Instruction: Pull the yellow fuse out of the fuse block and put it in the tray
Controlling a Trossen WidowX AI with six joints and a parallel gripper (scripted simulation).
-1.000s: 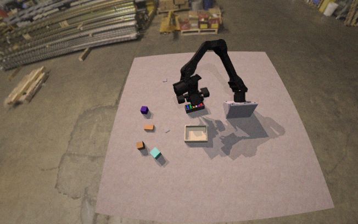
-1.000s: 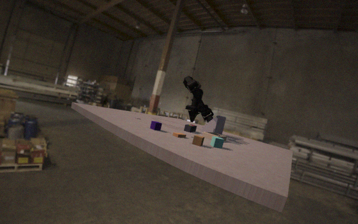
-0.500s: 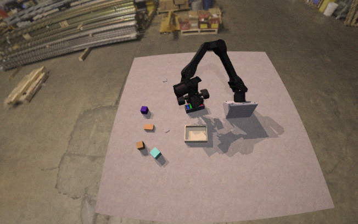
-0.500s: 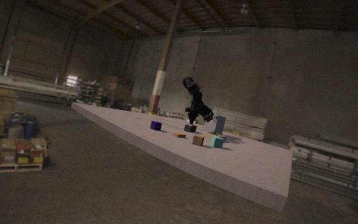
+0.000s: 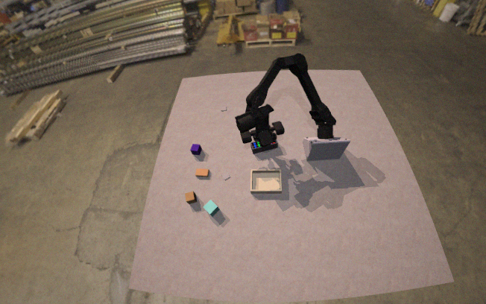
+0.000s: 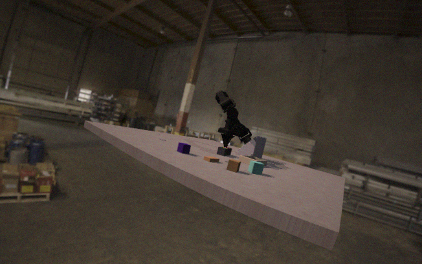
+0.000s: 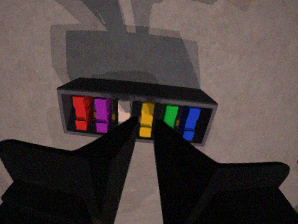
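My gripper tip is now 20 mm above the yellow fuse. From my gripper tip the other things lie so: beige tray 180 mm to the left, 40 mm below, 20 mm behind.
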